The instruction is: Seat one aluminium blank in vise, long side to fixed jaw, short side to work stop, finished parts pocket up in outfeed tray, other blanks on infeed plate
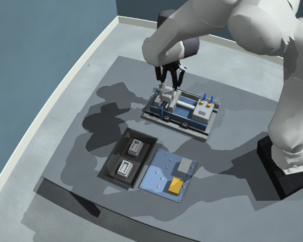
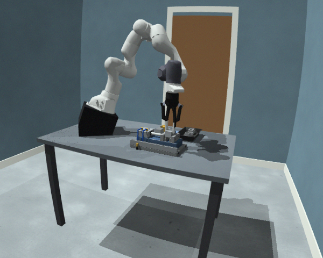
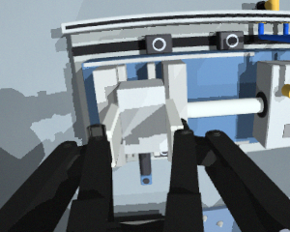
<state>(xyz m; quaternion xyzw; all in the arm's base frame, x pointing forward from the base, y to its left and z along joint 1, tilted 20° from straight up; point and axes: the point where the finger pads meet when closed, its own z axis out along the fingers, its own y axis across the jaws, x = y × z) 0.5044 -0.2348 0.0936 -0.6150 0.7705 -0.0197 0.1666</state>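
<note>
Right now my hand is 60 mm above the fixed jaw and 30 mm short of it. The rest, counted from my hand: vise: 100 mm below, 60 mm behind, 20 mm to the left; vise hose block: 160 mm behind, 60 mm below, 40 mm to the left; moving jaw: 60 mm below, 30 mm behind, 10 mm to the left.
</note>
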